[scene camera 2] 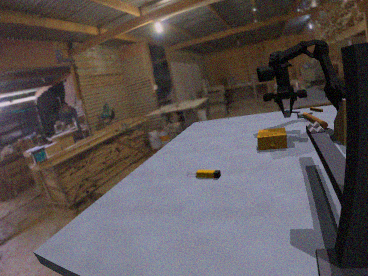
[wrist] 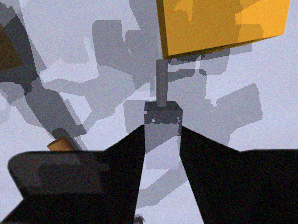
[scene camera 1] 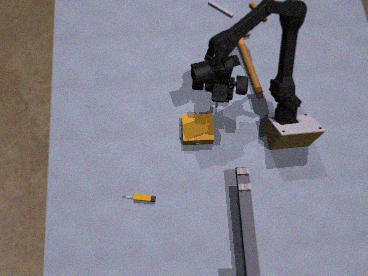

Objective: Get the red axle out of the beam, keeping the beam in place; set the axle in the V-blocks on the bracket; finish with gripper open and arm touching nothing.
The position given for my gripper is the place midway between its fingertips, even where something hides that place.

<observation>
My gripper [scene camera 1: 217, 93] holds a grey block. I also see an orange block [scene camera 1: 196, 128].
My gripper shows as well in the wrist view [wrist: 160, 129].
</observation>
